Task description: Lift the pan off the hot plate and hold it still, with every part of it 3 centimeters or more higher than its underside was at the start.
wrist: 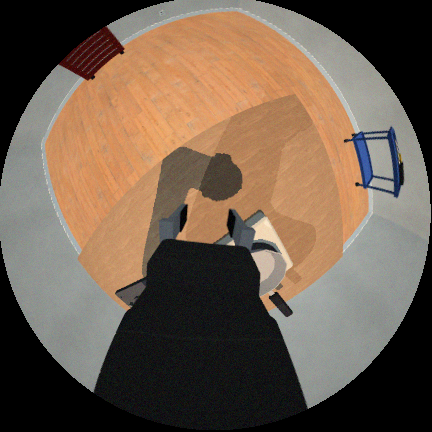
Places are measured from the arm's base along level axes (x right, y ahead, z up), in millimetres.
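Pixels of known places: gripper, fingertip midpoint: point(207, 214).
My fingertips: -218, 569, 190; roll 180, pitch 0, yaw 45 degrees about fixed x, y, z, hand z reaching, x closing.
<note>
Ahead of a thing's pixels: the offset from my fingertips to its top centre, as dx, dy, dz. "spot": to the spot under its first point. Level surfaces: height alone.
The pan point(269, 266) is a round, light grey dish with a black handle @[spot: +444, -23, -81] point(281, 304) that points down and right in the wrist view. It appears to sit on the hot plate @[+254, -39, -147] point(275, 234), a cream-white slab with a dark edge at lower right of centre. The black gripper housing hides the pan's left part and part of the hot plate. My gripper point(207, 214) is open, with nothing between its fingers. It is up and left of the pan in the view, apart from the pan and its handle; its right finger overlaps the hot plate's left corner in the picture.
The wooden table @[dz -216] point(300, 195) carries the arm's dark shadow. A dark plate point(131, 293) shows at the table's lower left edge, partly hidden by the gripper housing. A red slatted cabinet point(90, 56) stands far off at upper left, and a blue cart point(364, 160) at right beyond the table.
</note>
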